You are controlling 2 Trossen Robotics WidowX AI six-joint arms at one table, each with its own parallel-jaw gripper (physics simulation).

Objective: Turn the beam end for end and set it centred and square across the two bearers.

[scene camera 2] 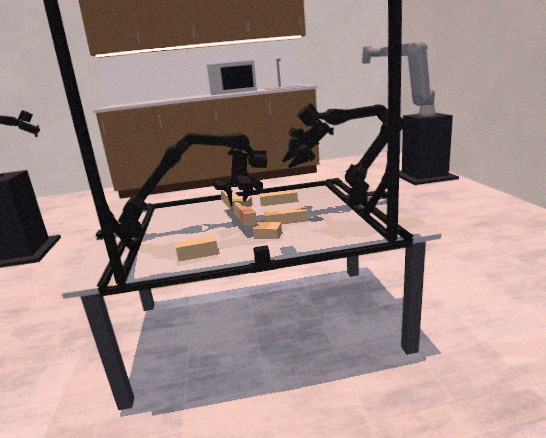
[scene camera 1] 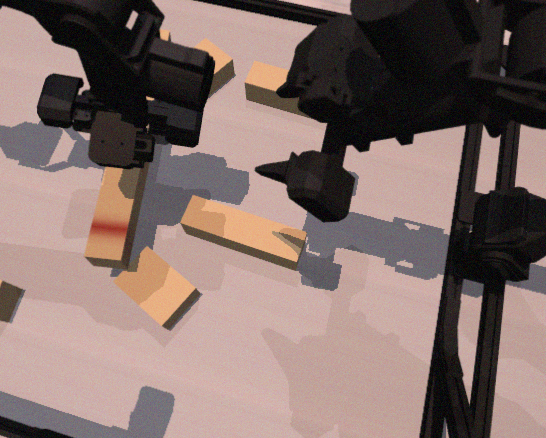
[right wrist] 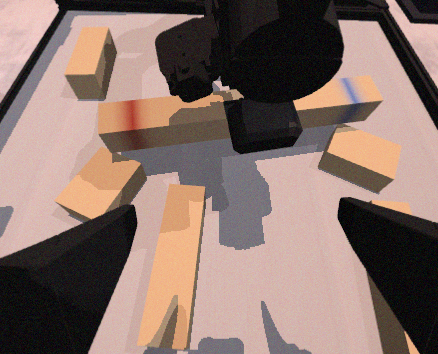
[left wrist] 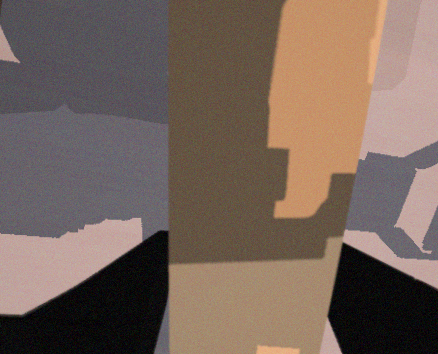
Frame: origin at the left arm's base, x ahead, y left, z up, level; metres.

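Where they show: left gripper, fingertip midpoint: [left wrist: 243, 246]; right gripper, fingertip midpoint: [scene camera 2: 285, 164] [scene camera 1: 268, 131] [right wrist: 237, 210]; left arm's base, origin of the base link: [scene camera 2: 132, 234]; right arm's base, origin of the base link: [scene camera 2: 358, 202] [scene camera 1: 479, 259].
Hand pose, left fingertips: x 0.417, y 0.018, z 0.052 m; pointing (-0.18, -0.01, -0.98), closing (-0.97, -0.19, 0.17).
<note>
Each offset is from my left fingertips to the centre of the thing.
The long wooden beam {dy +0.007, dx -0.001, dz -0.001 m} [scene camera 1: 112, 200] [scene camera 2: 246, 214] [left wrist: 320, 100] [right wrist: 160, 112] has a red band near one end and a blue band near the other; the blue one shows in the right wrist view at right. My left gripper [scene camera 1: 117, 112] [scene camera 2: 238, 199] [left wrist: 243, 246] is shut on the beam's middle. My right gripper [scene camera 1: 270, 131] [scene camera 2: 288, 163] [right wrist: 237, 210] is open and empty, high above the table. Two parallel blocks, one {dy -0.068, dx +0.180, dz -0.049 m} [scene camera 1: 245, 227] [scene camera 2: 286, 215] [right wrist: 175, 260] nearer and one {dy +0.177, dx +0.195, dz -0.049 m} [scene camera 1: 270, 80] [scene camera 2: 279, 197] farther back, lie beside the beam. Which blocks are the bearers is unclear.
A skewed block {dy -0.173, dx +0.090, dz -0.052 m} [scene camera 1: 160, 287] [scene camera 2: 267, 230] [right wrist: 100, 185] lies by the beam's red end, another {dy +0.178, dx +0.028, dz -0.052 m} [scene camera 1: 215, 55] [right wrist: 362, 152] by its blue end. A further block {dy -0.251, dx -0.161, dz -0.046 m} [scene camera 1: 10, 302] [scene camera 2: 197, 248] [right wrist: 90, 60] lies apart. A black frame [scene camera 2: 300, 252] edges the table.
</note>
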